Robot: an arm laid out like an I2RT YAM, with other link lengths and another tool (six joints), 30 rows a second.
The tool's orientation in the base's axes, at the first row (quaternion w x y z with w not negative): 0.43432 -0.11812 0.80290 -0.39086
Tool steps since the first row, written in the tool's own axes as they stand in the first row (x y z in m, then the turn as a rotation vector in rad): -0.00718 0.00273 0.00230 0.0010 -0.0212 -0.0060; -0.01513 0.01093 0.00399 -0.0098 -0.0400 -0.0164; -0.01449 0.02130 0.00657 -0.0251 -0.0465 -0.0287; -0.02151 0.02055 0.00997 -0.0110 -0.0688 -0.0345; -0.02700 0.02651 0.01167 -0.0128 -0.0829 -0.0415; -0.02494 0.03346 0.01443 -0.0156 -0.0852 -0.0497; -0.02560 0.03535 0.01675 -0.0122 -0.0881 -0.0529; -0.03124 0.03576 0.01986 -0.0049 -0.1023 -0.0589; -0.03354 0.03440 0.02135 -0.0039 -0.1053 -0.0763; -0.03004 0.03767 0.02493 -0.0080 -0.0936 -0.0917; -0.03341 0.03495 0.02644 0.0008 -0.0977 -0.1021; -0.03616 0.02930 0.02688 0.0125 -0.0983 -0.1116; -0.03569 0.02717 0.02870 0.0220 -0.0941 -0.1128
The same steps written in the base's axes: 0.00650 0.00441 0.00162 -0.0085 -0.0115 0.0168; 0.01379 0.01320 -0.00009 -0.0131 -0.0129 0.0403; 0.01700 0.01842 -0.00887 -0.0147 -0.0026 0.0582; 0.02375 0.01985 -0.00515 -0.0310 -0.0219 0.0678; 0.02925 0.02583 -0.00672 -0.0376 -0.0267 0.0814; 0.03124 0.02792 -0.01392 -0.0427 -0.0224 0.0874; 0.03375 0.02832 -0.01564 -0.0477 -0.0245 0.0885; 0.03963 0.02994 -0.01351 -0.0589 -0.0347 0.0964; 0.04197 0.02947 -0.01160 -0.0737 -0.0281 0.1035; 0.04320 0.02792 -0.01724 -0.0817 -0.0100 0.1023; 0.04599 0.02709 -0.01369 -0.0957 -0.0119 0.1032; 0.04713 0.02455 -0.00804 -0.1103 -0.0135 0.0996; 0.04797 0.02193 -0.00735 -0.1163 -0.0151 0.0912
